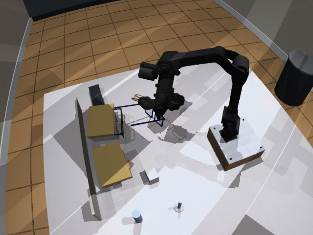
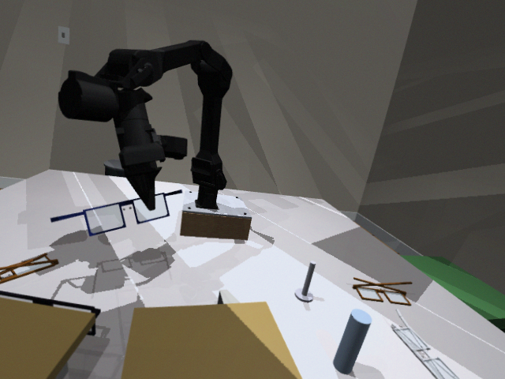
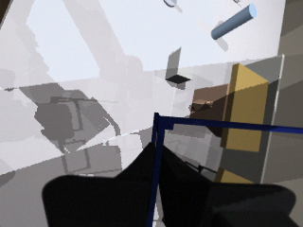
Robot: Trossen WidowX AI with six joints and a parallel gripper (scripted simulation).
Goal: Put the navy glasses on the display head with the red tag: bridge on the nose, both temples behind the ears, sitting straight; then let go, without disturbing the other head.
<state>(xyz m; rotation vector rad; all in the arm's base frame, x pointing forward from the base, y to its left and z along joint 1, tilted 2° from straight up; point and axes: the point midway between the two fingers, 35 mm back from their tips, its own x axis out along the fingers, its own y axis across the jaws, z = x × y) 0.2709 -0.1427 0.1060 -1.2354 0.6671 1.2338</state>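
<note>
The white block lies 90 mm ahead of my gripper tip, 160 mm to the left of it and 140 mm below it. Round my gripper tip: grey peg 40 mm ahead, 320 mm to the left, 140 mm below; panel 340 mm ahead, 30 mm to the right, 110 mm below.
</note>
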